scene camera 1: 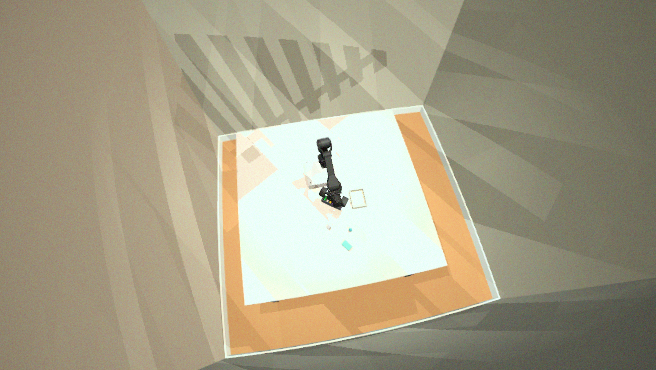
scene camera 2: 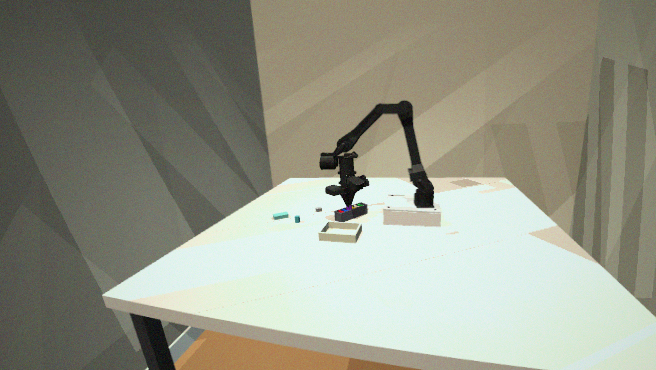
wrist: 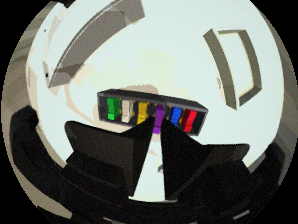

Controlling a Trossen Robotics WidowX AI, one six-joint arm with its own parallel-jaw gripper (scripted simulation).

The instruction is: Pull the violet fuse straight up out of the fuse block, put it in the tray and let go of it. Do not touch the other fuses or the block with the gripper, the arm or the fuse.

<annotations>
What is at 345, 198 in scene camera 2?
The gripper.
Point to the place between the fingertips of the gripper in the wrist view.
157, 121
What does the gripper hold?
A violet fuse.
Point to a beige tray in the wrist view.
237, 61
</annotations>
